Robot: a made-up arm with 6 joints. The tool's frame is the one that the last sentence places. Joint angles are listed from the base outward.
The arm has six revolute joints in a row. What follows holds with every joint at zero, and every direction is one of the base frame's. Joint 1 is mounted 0.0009 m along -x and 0.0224 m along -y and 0.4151 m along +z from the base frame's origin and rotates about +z. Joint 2 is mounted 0.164 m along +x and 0.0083 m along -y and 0.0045 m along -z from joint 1 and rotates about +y. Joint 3 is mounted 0.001 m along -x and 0.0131 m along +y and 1.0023 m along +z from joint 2 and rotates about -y. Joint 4 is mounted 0.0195 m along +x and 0.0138 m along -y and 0.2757 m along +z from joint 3 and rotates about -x. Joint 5 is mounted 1.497 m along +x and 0.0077 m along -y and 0.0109 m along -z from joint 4 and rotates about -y. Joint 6 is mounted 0.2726 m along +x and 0.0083 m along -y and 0.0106 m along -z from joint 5 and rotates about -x. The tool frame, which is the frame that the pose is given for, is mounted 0.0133 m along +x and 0.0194 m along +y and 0.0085 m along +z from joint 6; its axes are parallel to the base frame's.
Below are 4 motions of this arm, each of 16 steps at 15 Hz.
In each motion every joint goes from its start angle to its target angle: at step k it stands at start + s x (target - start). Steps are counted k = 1, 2, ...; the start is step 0. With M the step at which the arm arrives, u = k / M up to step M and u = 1 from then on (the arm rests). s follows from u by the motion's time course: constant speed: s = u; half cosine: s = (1 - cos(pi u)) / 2; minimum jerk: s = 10 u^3 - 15 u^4 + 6 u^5.
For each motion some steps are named. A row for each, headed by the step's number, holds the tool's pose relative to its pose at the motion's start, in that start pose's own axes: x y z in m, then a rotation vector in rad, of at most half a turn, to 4 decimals.
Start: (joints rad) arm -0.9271 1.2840 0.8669 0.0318 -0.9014 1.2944
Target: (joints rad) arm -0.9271 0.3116 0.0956 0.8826 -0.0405 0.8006
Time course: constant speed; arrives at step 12
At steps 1, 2, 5, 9, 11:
1: -0.1031 -0.0363 -0.0096 -0.0040 0.0265 -0.1006
2: -0.2088 -0.0659 -0.0189 -0.0113 0.0465 -0.2011
5: -0.5342 -0.1111 -0.0430 -0.0549 0.0694 -0.4972
9: -0.9575 -0.0612 -0.0622 -0.1699 0.0183 -0.8567
11: -1.1493 0.0115 -0.0661 -0.2536 -0.0378 -1.0103

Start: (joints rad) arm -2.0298 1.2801 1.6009 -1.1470 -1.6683 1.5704
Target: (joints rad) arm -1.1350 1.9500 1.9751 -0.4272 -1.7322 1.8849
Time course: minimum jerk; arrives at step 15
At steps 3, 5, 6, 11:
3: 0.1413 0.0026 -0.0133 -0.0214 0.0257 0.0558
5: 0.5124 0.0478 -0.0373 -0.0874 0.0932 0.2043
6: 0.7708 0.1134 -0.0462 -0.1426 0.1406 0.3107
11: 1.9140 0.8572 -0.0436 -0.5402 0.3780 0.8656

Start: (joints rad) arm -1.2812 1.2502 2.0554 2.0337 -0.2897 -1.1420
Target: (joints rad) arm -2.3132 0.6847 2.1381 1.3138 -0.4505 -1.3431
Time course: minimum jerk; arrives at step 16
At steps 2, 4, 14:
2: 0.0122 -0.0424 -0.0101 0.0040 0.0034 -0.0176
4: 0.0651 -0.2749 -0.0530 0.0253 0.0155 -0.1128
14: -0.3113 -1.9703 0.5801 0.1335 -0.3335 -0.7935

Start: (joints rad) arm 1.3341 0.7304 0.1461 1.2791 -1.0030 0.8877
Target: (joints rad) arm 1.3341 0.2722 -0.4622 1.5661 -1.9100 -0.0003
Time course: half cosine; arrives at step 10
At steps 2, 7, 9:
2: -0.0203 0.0534 -0.0298 0.0591 0.0727 0.0566
7: -0.2186 0.4519 -0.2168 0.5044 0.7451 0.2034
9: -0.2809 0.5560 -0.2489 0.6159 0.9407 0.1565

